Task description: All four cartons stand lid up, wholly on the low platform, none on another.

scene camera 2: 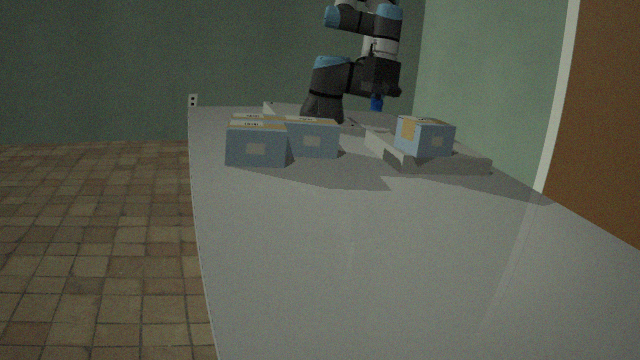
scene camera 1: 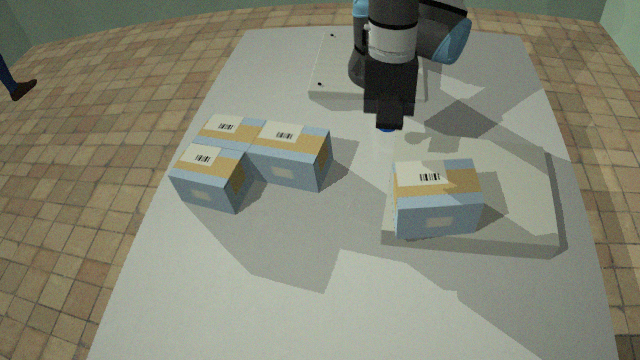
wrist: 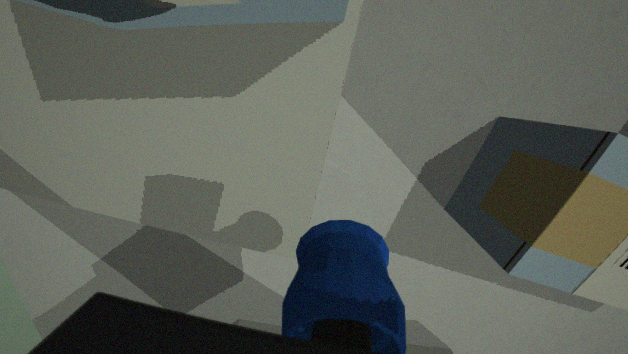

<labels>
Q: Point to a low grey platform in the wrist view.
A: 220,132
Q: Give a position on the suction cup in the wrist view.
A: At 342,274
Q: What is the suction cup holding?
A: Nothing.
</labels>
